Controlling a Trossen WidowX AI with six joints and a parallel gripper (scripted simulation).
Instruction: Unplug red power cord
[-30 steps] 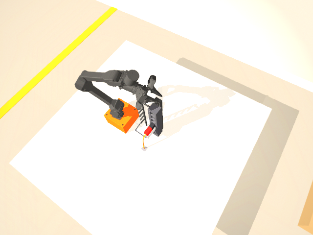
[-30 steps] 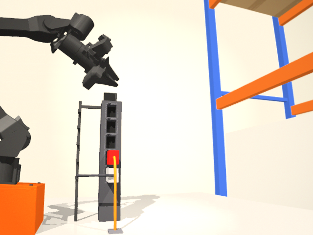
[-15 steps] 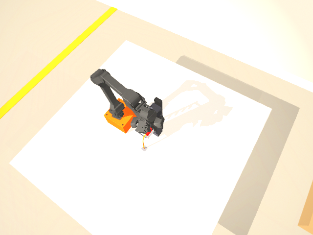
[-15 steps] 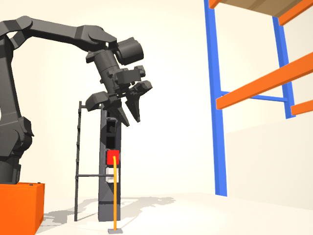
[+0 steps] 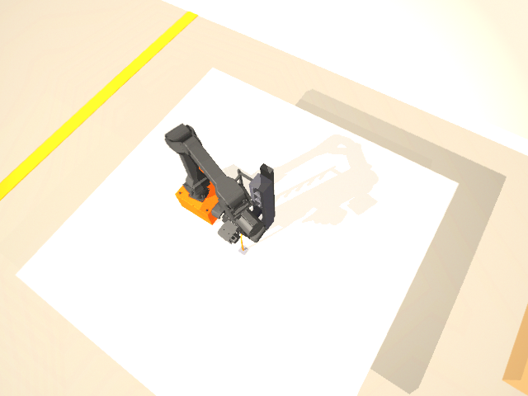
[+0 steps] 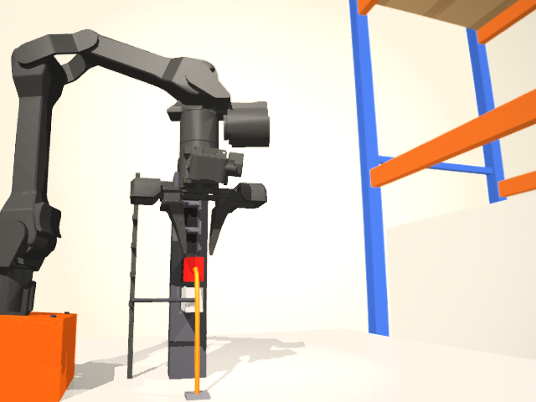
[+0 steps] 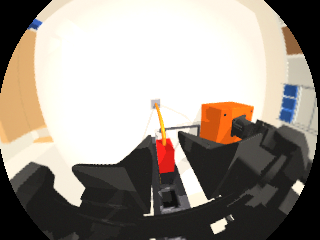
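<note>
The red plug is 70 mm to the left of my gripper tip, 10 mm below it and 10 mm ahead of it. From my gripper tip the other things lie so: grey anchor block (180 mm below, 20 mm to the right).
</note>
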